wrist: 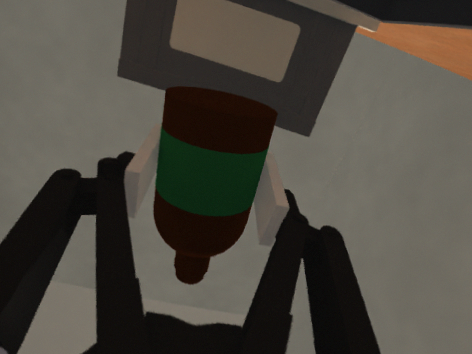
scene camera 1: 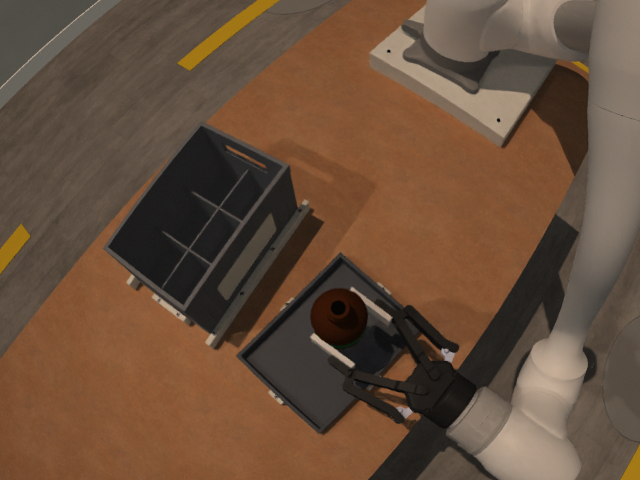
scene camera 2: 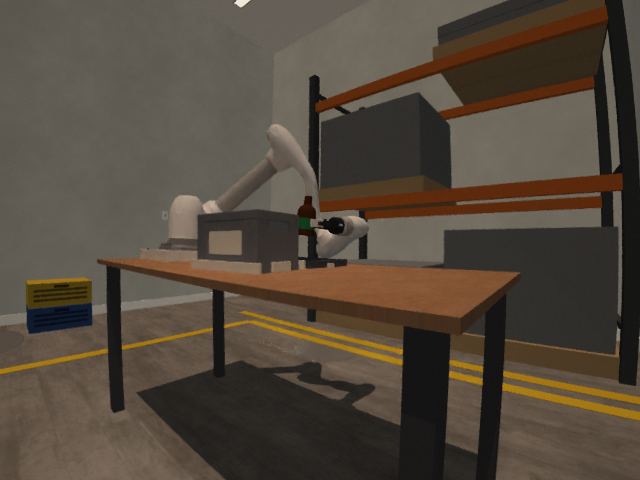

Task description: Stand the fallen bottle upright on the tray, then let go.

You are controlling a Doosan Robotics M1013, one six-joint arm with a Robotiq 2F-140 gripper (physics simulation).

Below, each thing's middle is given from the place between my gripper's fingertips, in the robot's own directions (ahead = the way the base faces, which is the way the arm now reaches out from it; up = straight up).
Right now the brown bottle (scene camera 1: 339, 316) is 30 mm above my hand and 10 mm to the left of it.
